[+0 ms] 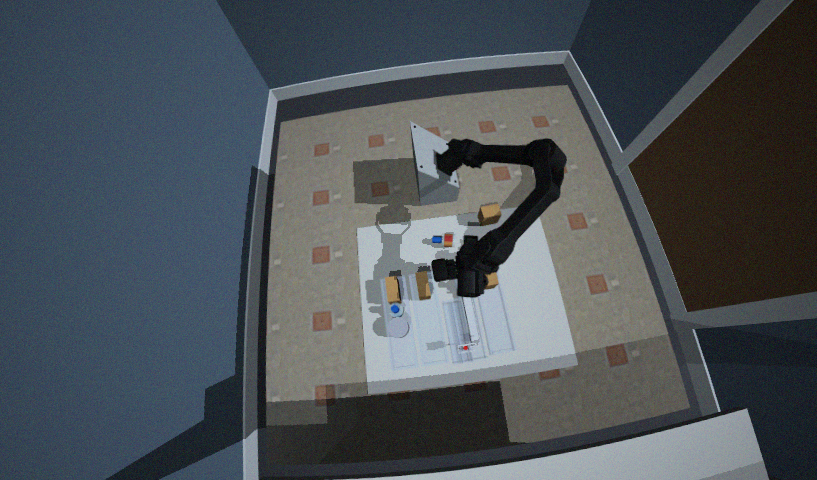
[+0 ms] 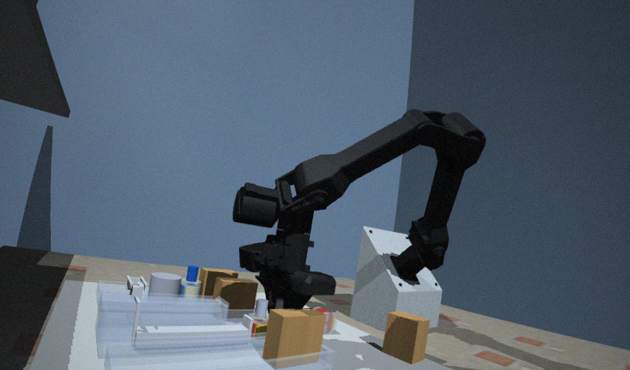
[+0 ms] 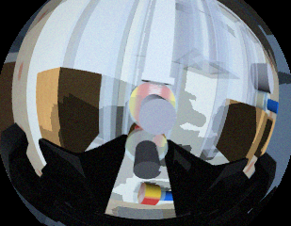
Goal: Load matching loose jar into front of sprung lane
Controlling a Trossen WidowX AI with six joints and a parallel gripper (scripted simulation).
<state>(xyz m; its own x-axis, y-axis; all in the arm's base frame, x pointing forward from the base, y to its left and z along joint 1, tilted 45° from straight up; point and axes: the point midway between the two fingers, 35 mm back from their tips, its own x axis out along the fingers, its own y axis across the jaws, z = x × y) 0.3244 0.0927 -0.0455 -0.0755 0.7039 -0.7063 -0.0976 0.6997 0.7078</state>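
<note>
Right now my gripper tip is 15 cm short of the lane, 1 cm to the left of it and 1 cm above it. From my gripper tip the other things lie so: grey cylinder (20 cm to the right, 16 cm ahead).
</note>
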